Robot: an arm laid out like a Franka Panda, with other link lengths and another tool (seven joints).
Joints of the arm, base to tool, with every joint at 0 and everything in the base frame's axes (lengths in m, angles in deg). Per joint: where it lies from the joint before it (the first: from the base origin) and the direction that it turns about. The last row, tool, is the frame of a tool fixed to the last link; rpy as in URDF.
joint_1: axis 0 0 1 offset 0.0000 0.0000 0.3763
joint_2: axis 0 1 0 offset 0.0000 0.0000 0.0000
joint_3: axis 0 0 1 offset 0.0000 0.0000 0.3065
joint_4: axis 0 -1 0 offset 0.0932 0.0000 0.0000
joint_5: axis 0 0 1 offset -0.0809 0.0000 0.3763
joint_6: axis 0 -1 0 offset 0.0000 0.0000 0.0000
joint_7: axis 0 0 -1 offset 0.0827 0.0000 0.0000
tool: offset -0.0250 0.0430 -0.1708 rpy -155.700 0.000 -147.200
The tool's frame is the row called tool.
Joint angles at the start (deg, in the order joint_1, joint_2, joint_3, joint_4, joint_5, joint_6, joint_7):
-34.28, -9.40, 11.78, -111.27, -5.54, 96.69, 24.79
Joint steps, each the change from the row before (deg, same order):
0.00, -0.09, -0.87, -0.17, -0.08, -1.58, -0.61
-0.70, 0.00, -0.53, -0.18, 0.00, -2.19, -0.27
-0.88, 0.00, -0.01, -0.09, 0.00, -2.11, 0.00
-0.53, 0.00, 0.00, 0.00, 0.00, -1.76, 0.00
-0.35, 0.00, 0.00, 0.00, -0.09, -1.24, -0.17
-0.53, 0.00, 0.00, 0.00, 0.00, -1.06, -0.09
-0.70, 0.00, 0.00, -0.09, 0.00, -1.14, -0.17
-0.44, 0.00, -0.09, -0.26, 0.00, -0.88, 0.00
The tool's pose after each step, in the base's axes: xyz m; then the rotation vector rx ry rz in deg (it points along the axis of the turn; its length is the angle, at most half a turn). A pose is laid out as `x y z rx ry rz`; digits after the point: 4 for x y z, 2 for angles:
0.4573 -0.1582 0.5099 -17.60 -162.02 42.61
0.4466 -0.1653 0.5068 -18.17 -159.87 40.76
0.4375 -0.1695 0.5045 -18.70 -157.82 39.17
0.4307 -0.1713 0.5033 -18.87 -156.24 37.94
0.4257 -0.1725 0.5026 -18.71 -155.16 37.16
0.4209 -0.1750 0.5021 -18.97 -154.18 36.34
0.4150 -0.1783 0.5010 -19.28 -153.05 35.34
0.4100 -0.1805 0.4988 -19.59 -152.00 34.44

